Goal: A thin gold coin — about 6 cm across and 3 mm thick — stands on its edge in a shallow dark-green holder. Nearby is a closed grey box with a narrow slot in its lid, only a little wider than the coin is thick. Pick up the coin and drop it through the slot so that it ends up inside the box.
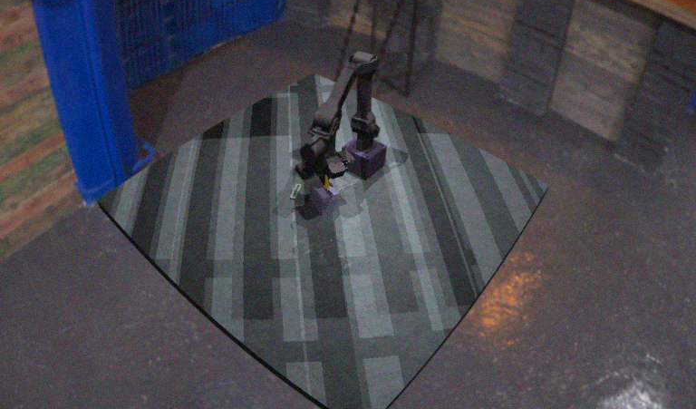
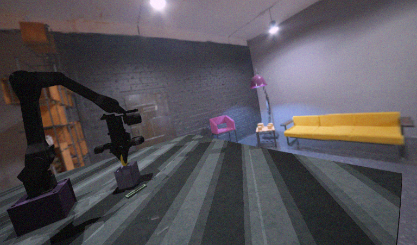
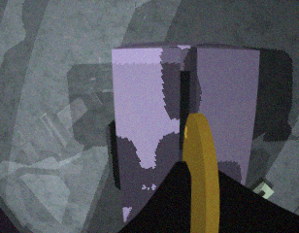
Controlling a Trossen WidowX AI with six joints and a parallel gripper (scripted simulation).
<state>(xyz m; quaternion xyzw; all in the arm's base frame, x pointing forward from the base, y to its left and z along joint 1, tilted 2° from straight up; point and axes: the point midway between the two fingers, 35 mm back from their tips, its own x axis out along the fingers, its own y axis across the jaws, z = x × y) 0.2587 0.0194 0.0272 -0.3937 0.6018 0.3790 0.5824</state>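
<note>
Right now the gold coin is 10 mm above my gripper tip.
</note>
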